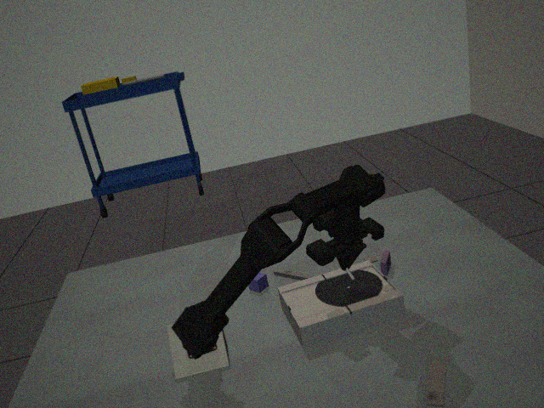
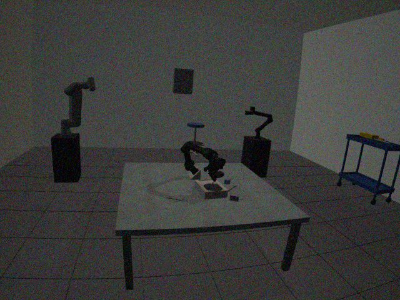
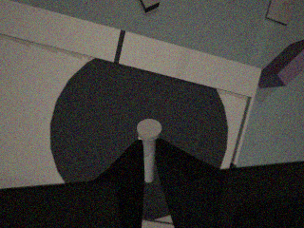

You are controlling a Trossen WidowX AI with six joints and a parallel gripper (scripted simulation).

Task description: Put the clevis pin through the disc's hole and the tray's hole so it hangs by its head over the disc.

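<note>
Now: the dark aluminium disc 5 cm below my gripper tip and 1 cm to the right of it. The rest, counted from my gripper tip: purple cube: 20 cm to the left, 19 cm behind, 8 cm below; then rimmed steel tray: 6 cm below, 3 cm behind, 1 cm to the right; then steel clevis pin: 1 cm to the right.
</note>
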